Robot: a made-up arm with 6 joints.
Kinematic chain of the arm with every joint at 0, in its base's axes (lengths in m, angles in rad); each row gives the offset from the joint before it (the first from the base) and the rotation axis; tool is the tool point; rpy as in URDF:
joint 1: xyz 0 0 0.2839 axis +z
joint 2: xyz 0 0 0 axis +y
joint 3: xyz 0.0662 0 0.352 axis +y
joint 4: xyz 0.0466 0 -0.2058 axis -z
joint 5: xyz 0 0 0 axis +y
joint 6: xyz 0.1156 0 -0.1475 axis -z
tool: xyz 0 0 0 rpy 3.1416 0 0
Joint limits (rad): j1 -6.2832..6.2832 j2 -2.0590..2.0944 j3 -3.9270..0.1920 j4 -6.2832..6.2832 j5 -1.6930..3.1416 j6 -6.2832..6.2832
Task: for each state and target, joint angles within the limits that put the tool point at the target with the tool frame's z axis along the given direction. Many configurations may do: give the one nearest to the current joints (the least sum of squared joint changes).
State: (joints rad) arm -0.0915 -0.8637 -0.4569 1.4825 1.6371 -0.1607
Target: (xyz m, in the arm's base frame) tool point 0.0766 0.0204 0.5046 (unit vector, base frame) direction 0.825 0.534 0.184
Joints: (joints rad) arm -0.3196 -1.2957 -0.2874 1.7971 0.9049 -0.1607
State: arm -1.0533 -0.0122 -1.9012 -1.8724 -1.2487 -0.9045
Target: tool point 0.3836 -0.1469 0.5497 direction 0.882 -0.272 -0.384
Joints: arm -0.7869 0.0753 -1.1873 -1.5319 -0.4479 -0.9045
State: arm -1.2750 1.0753 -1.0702 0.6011 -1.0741 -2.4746
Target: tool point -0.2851 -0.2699 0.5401 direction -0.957 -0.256 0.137
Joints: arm -2.0947 0.3755 -0.7158 0.7816 -1.4660 -2.4746
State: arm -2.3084 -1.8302 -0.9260 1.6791 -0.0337 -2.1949
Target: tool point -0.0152 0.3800 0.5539 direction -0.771 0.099 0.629
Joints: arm -2.0254 -1.5939 -1.4748 1.8400 -0.8690 -2.1949
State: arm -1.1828 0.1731 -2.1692 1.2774 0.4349 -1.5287
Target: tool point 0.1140 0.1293 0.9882 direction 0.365 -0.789 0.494
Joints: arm -1.9447 -0.5684 -2.6887 0.7651 1.1357 -1.5287
